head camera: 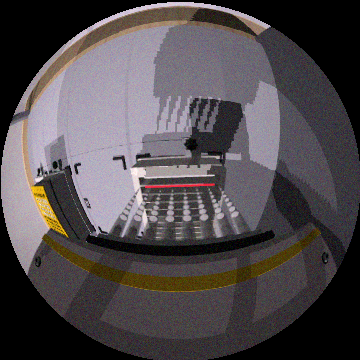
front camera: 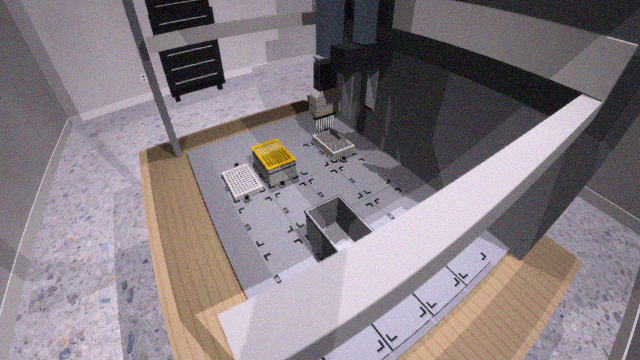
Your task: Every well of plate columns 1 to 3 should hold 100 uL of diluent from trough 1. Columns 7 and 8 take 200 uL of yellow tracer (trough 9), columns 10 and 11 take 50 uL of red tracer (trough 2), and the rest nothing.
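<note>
The white plate point(front camera: 242, 181) lies at the deck's left; its well contents are too small to tell. The trough block point(front camera: 341, 152) point(head camera: 134, 171) stands at the back. In the head view a pale strip point(head camera: 180, 176) lies in its end trough and a red strip point(head camera: 179, 185) in the one beside it; the yellow tracer cannot be made out. The pipetting head point(front camera: 321, 104) carries a row of clear tips point(front camera: 324, 123) point(head camera: 170, 218) at the block's far end, with pale round faces inside; their depth is unclear. The plate gripper point(front camera: 361, 95) hangs parked, open and empty, right of the head.
A yellow tip rack point(front camera: 273, 154) point(head camera: 49, 210) stands between plate and trough block, taller than both. An open grey bin point(front camera: 318, 240) stands nearer the front. A broad white beam point(front camera: 410, 205) crosses the front, and a thin grey post point(front camera: 155, 90) rises at the left.
</note>
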